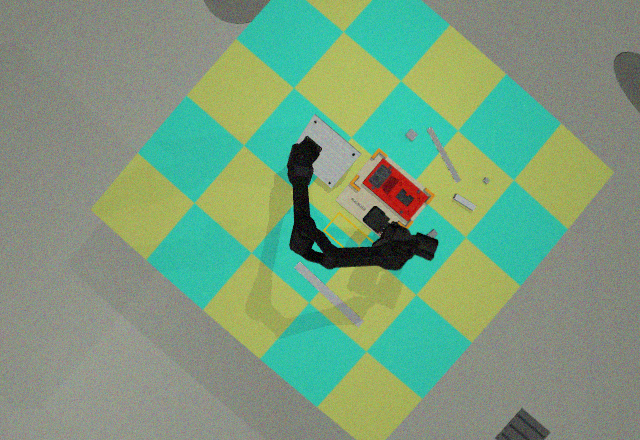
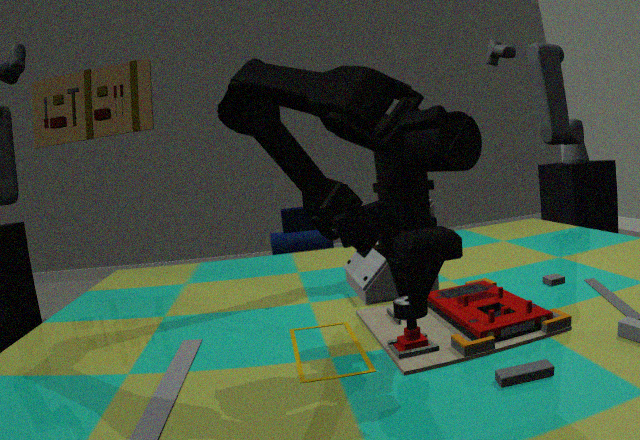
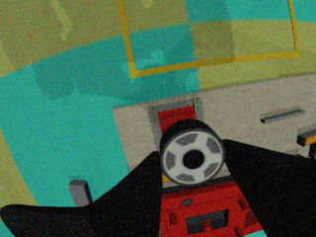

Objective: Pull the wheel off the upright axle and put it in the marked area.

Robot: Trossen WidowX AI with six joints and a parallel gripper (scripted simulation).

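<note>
The upright axle lies 2 cm below my gripper tip. From my gripper tip the other things lie so: wheel right at my gripper tip; long grey strip 29 cm to the right, 6 cm below.
</note>
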